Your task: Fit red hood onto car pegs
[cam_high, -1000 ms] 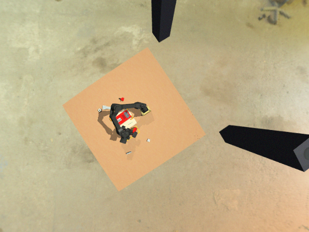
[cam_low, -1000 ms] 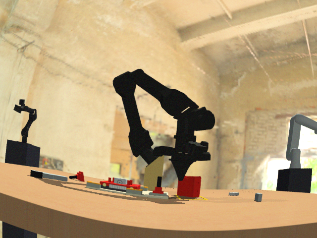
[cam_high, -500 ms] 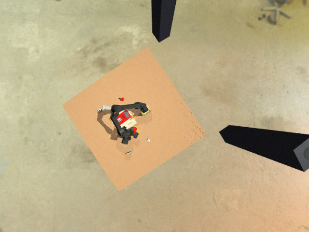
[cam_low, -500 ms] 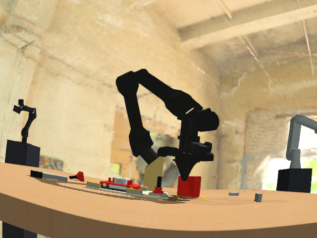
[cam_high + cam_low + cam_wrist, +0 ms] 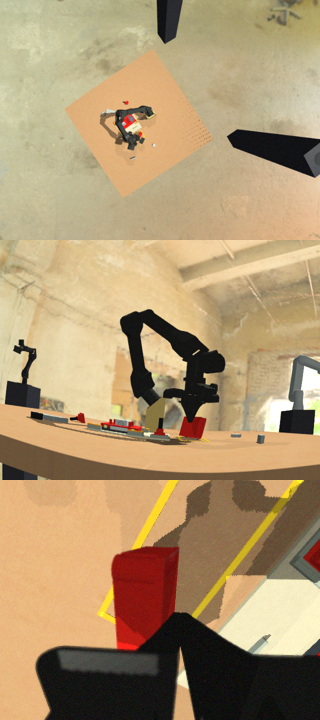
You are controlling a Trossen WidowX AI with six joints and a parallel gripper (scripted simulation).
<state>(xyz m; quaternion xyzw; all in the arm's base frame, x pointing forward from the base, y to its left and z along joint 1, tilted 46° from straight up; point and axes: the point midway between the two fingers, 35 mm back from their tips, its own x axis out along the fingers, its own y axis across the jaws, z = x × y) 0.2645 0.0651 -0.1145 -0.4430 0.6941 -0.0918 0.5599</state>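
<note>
My gripper tip is now 10 mm past the red hood, 10 mm to the right of it and 20 mm above it. From my gripper tip the other things lie so: grey engine block (70 mm ahead, 200 mm to the right, 30 mm below); cream jig (40 mm ahead, 190 mm to the right, 40 mm below).
</note>
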